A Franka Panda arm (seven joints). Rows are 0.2 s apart.
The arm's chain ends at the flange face. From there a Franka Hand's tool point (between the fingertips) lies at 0.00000 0.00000 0.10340 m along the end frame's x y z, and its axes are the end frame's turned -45 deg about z.
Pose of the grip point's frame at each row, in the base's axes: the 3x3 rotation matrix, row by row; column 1 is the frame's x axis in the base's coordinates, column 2 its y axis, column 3 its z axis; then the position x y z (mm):
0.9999 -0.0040 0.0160; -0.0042 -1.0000 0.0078; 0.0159 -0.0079 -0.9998; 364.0 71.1 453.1
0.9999 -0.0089 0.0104; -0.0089 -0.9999 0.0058; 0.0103 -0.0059 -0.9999; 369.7 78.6 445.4
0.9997 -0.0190 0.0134; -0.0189 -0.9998 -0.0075; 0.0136 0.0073 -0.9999; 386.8 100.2 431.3
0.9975 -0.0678 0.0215; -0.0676 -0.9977 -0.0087; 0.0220 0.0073 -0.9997; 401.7 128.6 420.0
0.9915 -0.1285 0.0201; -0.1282 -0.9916 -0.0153; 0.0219 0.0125 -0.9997; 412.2 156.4 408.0
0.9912 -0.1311 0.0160; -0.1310 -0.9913 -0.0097; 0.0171 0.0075 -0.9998; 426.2 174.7 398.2
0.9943 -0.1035 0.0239; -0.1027 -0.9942 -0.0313; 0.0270 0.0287 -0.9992; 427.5 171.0 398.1
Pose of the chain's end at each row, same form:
0.7042 -0.7099 0.0160; -0.7101 -0.7041 0.0078; 0.0057 -0.0168 -0.9998; 362.3 70.3 556.5
0.7007 -0.7133 0.0104; -0.7133 -0.7007 0.0058; 0.0031 -0.0115 -0.9999; 368.6 78.0 548.8
0.6935 -0.7203 0.0134; -0.7203 -0.6936 -0.0075; 0.0148 -0.0045 -0.9999; 385.4 101.0 534.7
0.6574 -0.7533 0.0215; -0.7533 -0.6577 -0.0087; 0.0207 -0.0104 -0.9997; 399.5 129.5 523.4
0.6102 -0.7920 0.0201; -0.7918 -0.6105 -0.0153; 0.0243 -0.0066 -0.9997; 410.1 158.0 511.4
0.6082 -0.7936 0.0160; -0.7936 -0.6083 -0.0097; 0.0174 -0.0068 -0.9998; 424.5 175.7 501.6
0.6299 -0.7763 0.0239; -0.7756 -0.6304 -0.0313; 0.0394 0.0012 -0.9992; 425.0 174.2 501.4

